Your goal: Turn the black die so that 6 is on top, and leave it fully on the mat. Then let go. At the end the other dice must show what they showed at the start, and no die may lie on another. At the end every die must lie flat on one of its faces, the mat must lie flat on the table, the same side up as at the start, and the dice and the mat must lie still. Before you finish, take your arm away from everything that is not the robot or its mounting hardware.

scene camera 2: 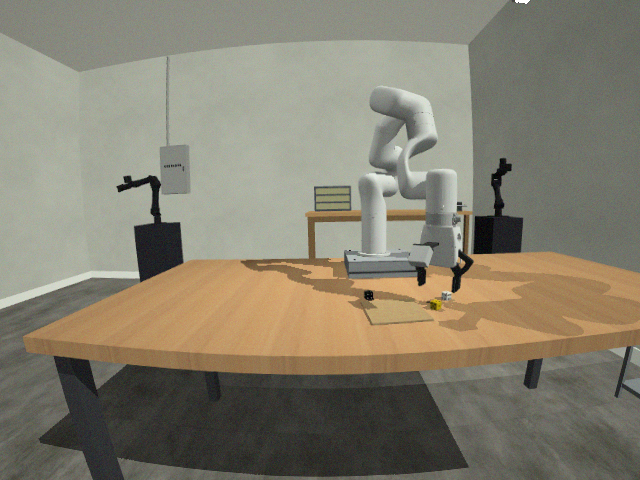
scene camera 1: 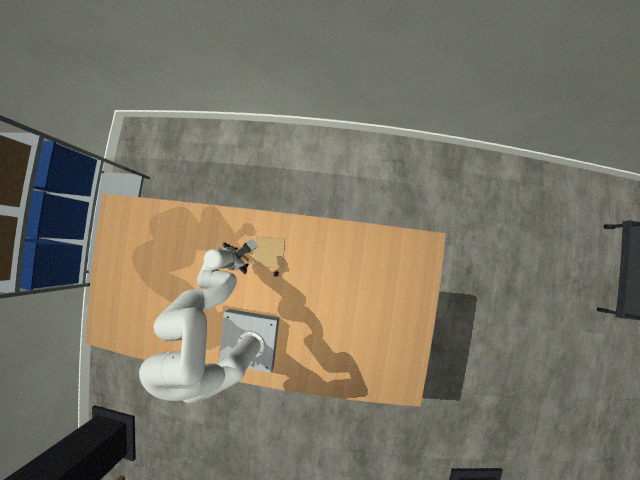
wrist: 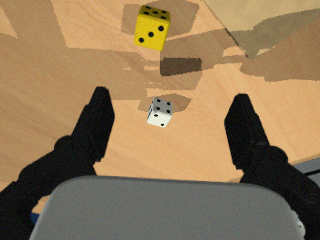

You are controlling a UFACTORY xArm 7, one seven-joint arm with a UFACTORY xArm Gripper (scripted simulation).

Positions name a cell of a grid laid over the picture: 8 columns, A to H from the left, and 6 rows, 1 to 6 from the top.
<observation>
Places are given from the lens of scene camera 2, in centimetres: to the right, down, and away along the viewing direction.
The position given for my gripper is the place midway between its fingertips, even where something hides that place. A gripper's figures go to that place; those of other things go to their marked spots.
my gripper (scene camera 2: F4): 30, 12, 70
tan mat (scene camera 2: E4): 14, 17, 65
</observation>
